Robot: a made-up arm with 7 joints.
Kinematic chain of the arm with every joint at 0, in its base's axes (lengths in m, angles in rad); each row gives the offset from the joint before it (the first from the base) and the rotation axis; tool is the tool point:
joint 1: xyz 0 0 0 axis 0 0.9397 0.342
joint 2: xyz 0 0 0 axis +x
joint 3: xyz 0 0 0 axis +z
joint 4: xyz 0.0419 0 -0.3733 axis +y
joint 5: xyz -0.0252 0 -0.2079 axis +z
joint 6: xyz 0 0 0 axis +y
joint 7: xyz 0 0 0 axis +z
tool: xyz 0 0 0
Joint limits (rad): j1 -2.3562..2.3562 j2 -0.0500..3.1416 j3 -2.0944..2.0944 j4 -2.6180..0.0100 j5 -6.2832..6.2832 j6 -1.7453..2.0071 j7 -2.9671..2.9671
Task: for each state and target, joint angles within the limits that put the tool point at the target. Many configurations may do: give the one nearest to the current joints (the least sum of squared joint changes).
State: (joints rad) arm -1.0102 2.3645 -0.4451 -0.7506 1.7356 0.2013 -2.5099
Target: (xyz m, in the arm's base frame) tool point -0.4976 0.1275 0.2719
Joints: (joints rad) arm -1.3777 3.1416 -0.1678 -0.4724 1.7356 0.2013 -2.5099
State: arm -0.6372 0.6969 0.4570 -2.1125 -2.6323 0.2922 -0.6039
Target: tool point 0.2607 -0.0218 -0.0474
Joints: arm -0.7378 0.1566 0.0165 -2.6162 -2.6323 0.2922 -0.6039
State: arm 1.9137 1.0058 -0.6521 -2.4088 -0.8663 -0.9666 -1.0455
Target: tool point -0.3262 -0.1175 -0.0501
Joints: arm 1.9826 0.5236 -0.9127 -2.2099 -0.8663 -0.9666 -1.0455
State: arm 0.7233 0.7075 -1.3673 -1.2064 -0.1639 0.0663 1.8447
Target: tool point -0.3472 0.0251 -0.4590
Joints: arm 0.7146 0.3533 -1.3816 -0.5988 -0.1639 0.0663 1.8447
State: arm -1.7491 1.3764 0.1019 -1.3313 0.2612 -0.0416 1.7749
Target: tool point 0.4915 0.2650 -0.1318
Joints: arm -0.8835 0.7472 -0.0825 -0.6439 0.2612 -0.0416 1.7749
